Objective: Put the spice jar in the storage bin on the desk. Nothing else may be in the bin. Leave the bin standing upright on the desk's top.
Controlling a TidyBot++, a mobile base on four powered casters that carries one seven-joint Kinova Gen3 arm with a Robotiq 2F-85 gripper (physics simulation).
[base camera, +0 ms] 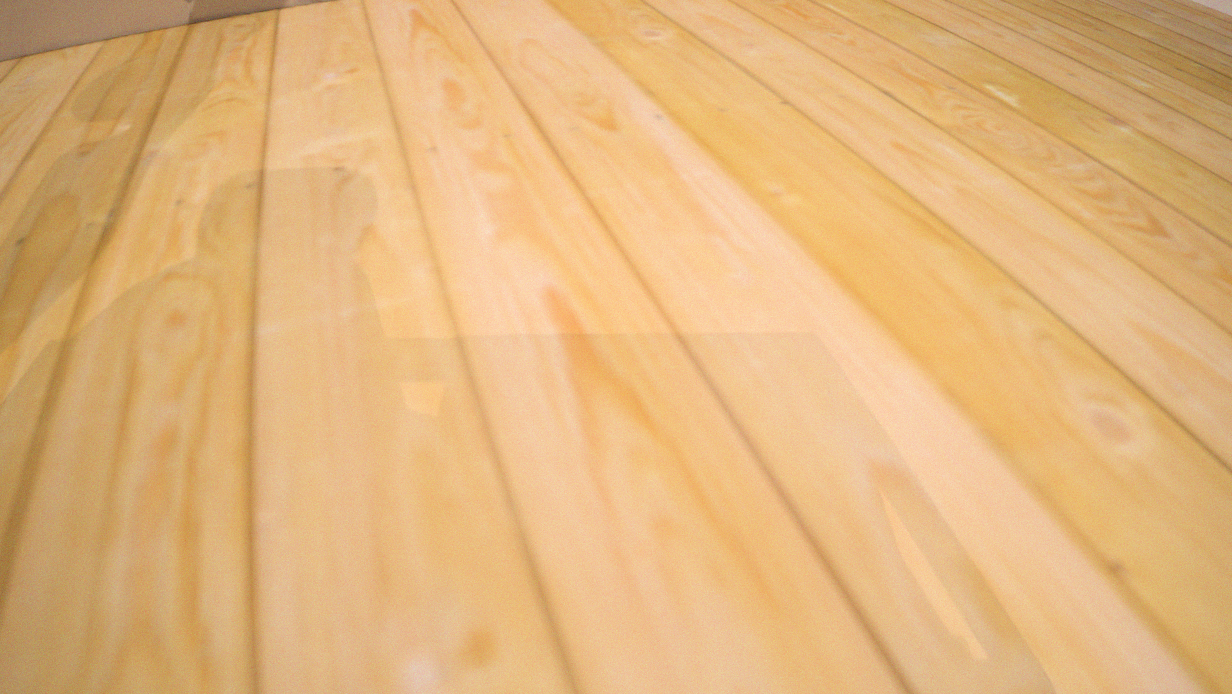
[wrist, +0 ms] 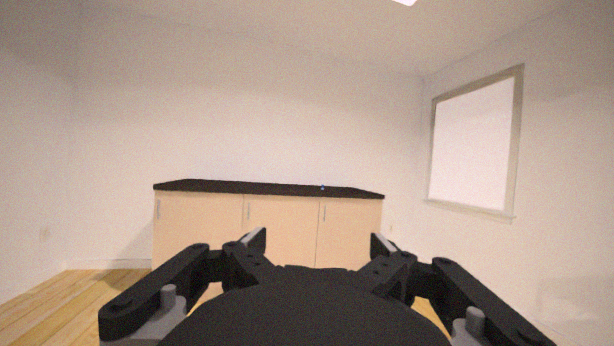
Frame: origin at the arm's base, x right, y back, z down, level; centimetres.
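Where they show: gripper, fingertip midpoint: (wrist: pixel 317 241).
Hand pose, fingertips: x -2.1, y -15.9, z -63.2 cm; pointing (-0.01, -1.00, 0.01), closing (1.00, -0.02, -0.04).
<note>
After its pixels a point has its place.
My gripper (wrist: pixel 317 241) {x -2.1, y -15.9, z -63.2 cm} is open in the wrist view, its two fingers wide apart with no object between them. A very small blue thing (wrist: pixel 322 187) {x -1.8, y -171.7, z -53.4 cm} stands on the dark top of a long cabinet, right of the top's middle; it is too small to tell whether it is the spice jar. The storage bin and the desk do not show in either view.
The cabinet (wrist: pixel 281 227) {x -31.7, y -144.7, z -21.5 cm} with light doors stands against the far wall, beyond the gripper. A window (wrist: pixel 472 145) {x 146.0, y -197.4, z -105.4 cm} is in the right wall. Plank floor (base camera: pixel 603 258) {x 0.8, y -59.2, z 39.6 cm} fills most of the base camera view, with shadows across it; a cabinet-coloured surface (base camera: pixel 86 25) {x -90.3, y -131.4, z 36.7 cm} shows at its top left.
</note>
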